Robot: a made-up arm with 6 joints.
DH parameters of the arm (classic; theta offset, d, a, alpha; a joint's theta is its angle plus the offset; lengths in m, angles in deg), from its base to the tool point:
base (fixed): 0 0 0 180
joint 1: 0 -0.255 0.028 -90
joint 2: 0 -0.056 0.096 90
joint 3: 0 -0.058 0.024 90
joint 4: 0 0.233 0.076 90
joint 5: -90 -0.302 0.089 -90
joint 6: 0 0.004 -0.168 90
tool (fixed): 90 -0.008 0 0
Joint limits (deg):
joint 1: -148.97..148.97
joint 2: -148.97..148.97
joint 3: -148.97..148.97
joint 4: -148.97..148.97
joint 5: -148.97..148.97
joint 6: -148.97..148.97
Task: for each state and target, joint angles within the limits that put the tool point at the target. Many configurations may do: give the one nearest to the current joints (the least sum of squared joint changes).
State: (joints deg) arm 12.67 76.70 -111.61 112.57 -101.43 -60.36
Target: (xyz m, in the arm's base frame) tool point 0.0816 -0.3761 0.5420
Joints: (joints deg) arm -4.03 70.01 -141.05 104.12 -103.42 -47.47
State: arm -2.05 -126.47 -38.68 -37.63 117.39 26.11
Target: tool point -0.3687 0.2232 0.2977
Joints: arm -23.64 -142.24 -30.08 -37.88 111.99 -8.08
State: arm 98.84 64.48 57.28 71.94 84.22 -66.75
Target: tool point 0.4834 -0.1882 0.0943
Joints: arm 89.66 49.96 42.90 71.22 87.92 -79.72
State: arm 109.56 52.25 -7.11 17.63 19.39 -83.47
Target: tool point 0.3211 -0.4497 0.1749
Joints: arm 83.74 49.00 -10.82 -6.13 27.22 -76.45
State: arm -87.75 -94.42 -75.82 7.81 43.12 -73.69
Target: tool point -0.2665 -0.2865 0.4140
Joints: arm -69.72 -97.31 -76.17 9.10 41.98 -63.00
